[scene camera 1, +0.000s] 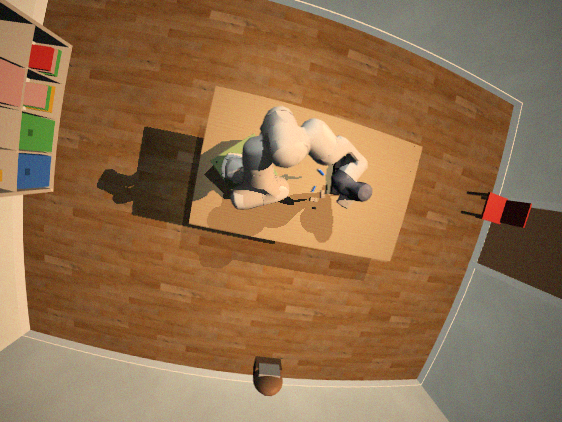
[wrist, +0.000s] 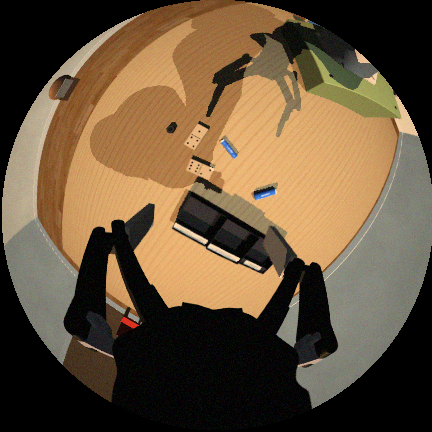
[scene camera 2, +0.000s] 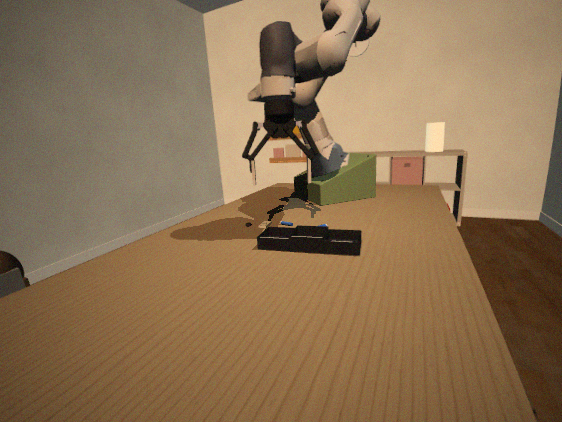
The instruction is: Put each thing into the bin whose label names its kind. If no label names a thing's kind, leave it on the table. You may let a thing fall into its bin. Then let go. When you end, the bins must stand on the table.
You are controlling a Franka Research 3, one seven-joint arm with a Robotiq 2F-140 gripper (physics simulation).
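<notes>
Three black bins (scene camera 2: pixel 325 246) (wrist: pixel 216 227) stand in a row on the table, with pale labels too small to read. Two blue cylinders, one (scene camera 1: pixel 320 172) (scene camera 2: pixel 323 226) (wrist: pixel 265 193) near the bins and one (scene camera 1: pixel 313 189) (scene camera 2: pixel 286 223) (wrist: pixel 229 148) farther off, lie on the table. Two pale dominoes, one (wrist: pixel 201 167) near the bins' corner and one (wrist: pixel 197 136) beyond it, lie flat. A small black piece (scene camera 1: pixel 313 208) (scene camera 2: pixel 248 224) (wrist: pixel 171 127) lies past them. My gripper (scene camera 2: pixel 281 175) (wrist: pixel 210 225) is open and empty, high above the table. The arm hides the bins in scene camera 1.
The arm's green wedge base (scene camera 2: pixel 350 185) (wrist: pixel 350 92) stands on the table (scene camera 1: pixel 380 220) beyond the small things. A shelf unit (scene camera 2: pixel 464 187) stands by the far wall. A red chair (scene camera 1: pixel 494 208) stands off the table's end.
</notes>
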